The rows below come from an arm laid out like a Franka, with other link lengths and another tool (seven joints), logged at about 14 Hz.
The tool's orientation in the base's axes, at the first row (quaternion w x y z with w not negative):
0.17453 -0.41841 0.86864 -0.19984
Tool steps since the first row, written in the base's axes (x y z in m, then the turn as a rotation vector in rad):
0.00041 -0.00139 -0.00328 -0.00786 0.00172 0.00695
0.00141 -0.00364 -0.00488 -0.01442 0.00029 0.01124
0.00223 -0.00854 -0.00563 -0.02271 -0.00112 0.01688
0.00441 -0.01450 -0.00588 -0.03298 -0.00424 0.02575
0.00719 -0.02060 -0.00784 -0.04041 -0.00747 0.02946
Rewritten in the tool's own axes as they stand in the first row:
0.00131 0.00056 0.00329 0.00231 0.00272 -0.01002
0.00273 -0.00059 0.00559 0.00673 0.00410 -0.01650
0.00626 -0.00356 0.00760 0.01197 0.00596 -0.02496
0.00975 -0.00826 0.01004 0.01930 0.00656 -0.03679
0.01324 -0.01260 0.01426 0.02574 0.00777 -0.04282

